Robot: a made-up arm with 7 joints. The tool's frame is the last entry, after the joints.
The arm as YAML. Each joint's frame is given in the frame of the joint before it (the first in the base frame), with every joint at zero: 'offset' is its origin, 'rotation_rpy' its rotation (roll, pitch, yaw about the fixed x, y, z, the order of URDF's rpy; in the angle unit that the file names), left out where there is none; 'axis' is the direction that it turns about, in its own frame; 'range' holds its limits. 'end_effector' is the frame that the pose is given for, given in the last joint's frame.
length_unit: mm
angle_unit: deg
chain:
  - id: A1
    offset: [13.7, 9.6, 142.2]
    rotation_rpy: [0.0, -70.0, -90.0]
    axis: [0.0, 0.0, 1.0]
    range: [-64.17, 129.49]
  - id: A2
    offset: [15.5, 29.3, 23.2]
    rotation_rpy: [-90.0, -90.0, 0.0]
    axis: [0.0, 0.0, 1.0]
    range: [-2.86, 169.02]
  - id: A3
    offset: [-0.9, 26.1, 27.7]
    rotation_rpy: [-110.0, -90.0, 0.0]
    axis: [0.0, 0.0, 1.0]
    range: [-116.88, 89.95]
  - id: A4
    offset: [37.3, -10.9, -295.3]
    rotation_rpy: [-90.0, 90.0, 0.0]
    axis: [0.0, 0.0, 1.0]
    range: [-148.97, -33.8]
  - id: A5
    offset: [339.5, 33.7, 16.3]
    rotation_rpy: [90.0, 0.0, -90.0]
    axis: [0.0, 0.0, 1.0]
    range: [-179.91, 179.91]
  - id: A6
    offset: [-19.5, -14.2, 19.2]
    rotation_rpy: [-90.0, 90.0, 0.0]
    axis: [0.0, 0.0, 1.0]
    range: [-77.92, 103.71]
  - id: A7
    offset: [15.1, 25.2, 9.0]
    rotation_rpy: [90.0, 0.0, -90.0]
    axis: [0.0, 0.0, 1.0]
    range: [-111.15, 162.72]
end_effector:
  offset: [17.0, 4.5, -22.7]
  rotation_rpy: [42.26, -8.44, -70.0]
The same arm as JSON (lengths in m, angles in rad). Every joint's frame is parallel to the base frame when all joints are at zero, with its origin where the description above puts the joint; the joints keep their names.
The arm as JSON. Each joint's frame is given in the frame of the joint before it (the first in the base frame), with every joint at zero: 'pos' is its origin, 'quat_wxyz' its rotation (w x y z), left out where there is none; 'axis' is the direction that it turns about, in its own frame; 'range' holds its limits. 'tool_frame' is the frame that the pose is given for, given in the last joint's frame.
{
  "length_unit": "m",
  "angle_unit": "rad",
  "joints": [
    {
      "joint": "A1",
      "pos": [
        0.0137,
        0.0096,
        0.1422
      ],
      "axis": [
        0.0,
        0.9397,
        0.342
      ],
      "range": [
        -1.12,
        2.26
      ]
    },
    {
      "joint": "A2",
      "pos": [
        0.0293,
        0.0165,
        0.0225
      ],
      "axis": [
        1.0,
        0.0,
        0.0
      ],
      "range": [
        -0.0499,
        2.95
      ]
    },
    {
      "joint": "A3",
      "pos": [
        0.0277,
        -0.0098,
        0.0242
      ],
      "axis": [
        0.0,
        0.0,
        1.0
      ],
      "range": [
        -2.0399,
        1.5699
      ]
    },
    {
      "joint": "A4",
      "pos": [
        0.0373,
        -0.0109,
        -0.2953
      ],
      "axis": [
        0.0,
        1.0,
        0.0
      ],
      "range": [
        -2.6,
        -0.5899
      ]
    },
    {
      "joint": "A5",
      "pos": [
        -0.0337,
        0.0163,
        -0.3395
      ],
      "axis": [
        0.0,
        0.0,
        1.0
      ],
      "range": [
        -3.14,
        3.14
      ]
    },
    {
      "joint": "A6",
      "pos": [
        -0.0195,
        -0.0142,
        0.0192
      ],
      "axis": [
        0.0,
        1.0,
        0.0
      ],
      "range": [
        -1.36,
        1.8101
      ]
    },
    {
      "joint": "A7",
      "pos": [
        -0.0252,
        0.009,
        -0.0151
      ],
      "axis": [
        0.0,
        0.0,
        1.0
      ],
      "range": [
        -1.9399,
        2.84
      ]
    }
  ],
  "tool_frame": {
    "pos": [
      0.017,
      0.0045,
      -0.0227
    ],
    "quat_wxyz": [
      0.77722,
      0.255122,
      -0.262431,
      -0.511832
    ]
  }
}

